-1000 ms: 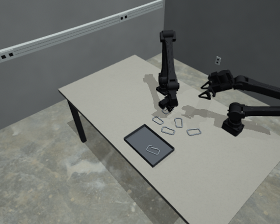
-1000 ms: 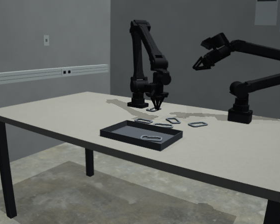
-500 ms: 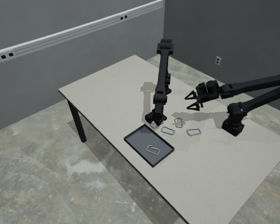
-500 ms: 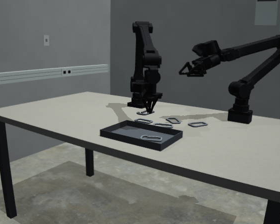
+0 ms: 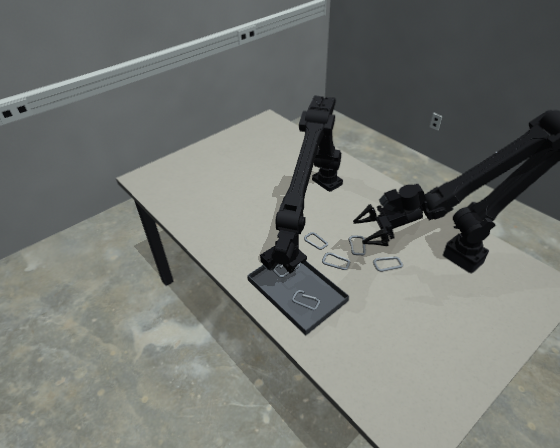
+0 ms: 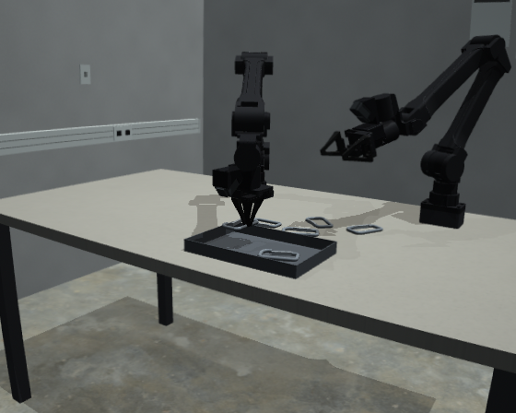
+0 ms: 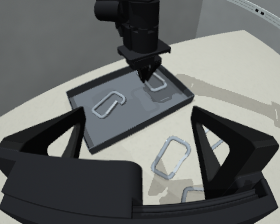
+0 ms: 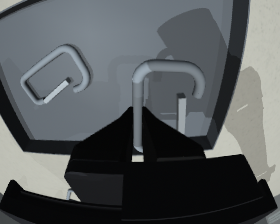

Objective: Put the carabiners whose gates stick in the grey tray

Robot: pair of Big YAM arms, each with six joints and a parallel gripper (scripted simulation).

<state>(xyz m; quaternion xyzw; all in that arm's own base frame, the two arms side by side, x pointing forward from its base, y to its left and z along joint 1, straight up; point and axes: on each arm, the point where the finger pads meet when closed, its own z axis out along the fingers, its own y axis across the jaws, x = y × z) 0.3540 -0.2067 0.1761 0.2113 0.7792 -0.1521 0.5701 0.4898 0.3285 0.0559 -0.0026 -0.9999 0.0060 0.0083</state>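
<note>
My right gripper is now 1 cm short of the grey tray, 4 cm to the right of it and 5 cm above it.
</note>
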